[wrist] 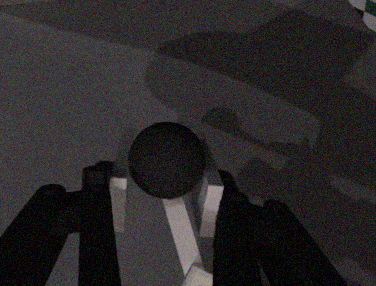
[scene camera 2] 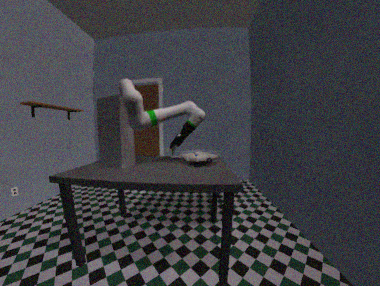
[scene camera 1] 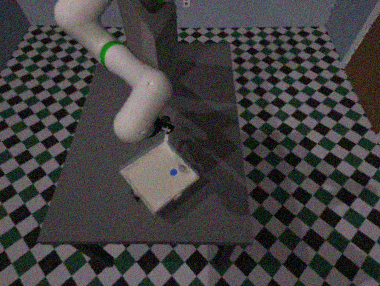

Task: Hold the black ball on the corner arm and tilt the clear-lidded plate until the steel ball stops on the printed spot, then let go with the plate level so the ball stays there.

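Observation:
The clear-lidded plate (scene camera 1: pixel 150 190) (scene camera 2: pixel 202 157) (wrist: pixel 200 278) is a pale square above the table; its exact tilt is hard to tell. The blue printed spot (scene camera 1: pixel 173 172) lies right of its middle. The grey steel ball (scene camera 1: pixel 183 169) is beside the spot, to its right and slightly farther back in scene camera 1, off the spot. A pale corner arm (scene camera 1: pixel 166 138) (wrist: pixel 182 237) runs from the plate's back corner to the black ball (wrist: pixel 167 160). My gripper (scene camera 1: pixel 167 129) (scene camera 2: pixel 173 148) (wrist: pixel 162 152) is shut on the black ball, with one pale fingertip pad on each side.
The dark grey table (scene camera 1: pixel 100 210) (scene camera 2: pixel 150 175) carries the plate. A tall grey pedestal (scene camera 1: pixel 165 30) (scene camera 2: pixel 110 132) stands at the table's back. A wooden shelf (scene camera 2: pixel 50 106) is on the wall. Shadows of the robot lie across the table beside the plate.

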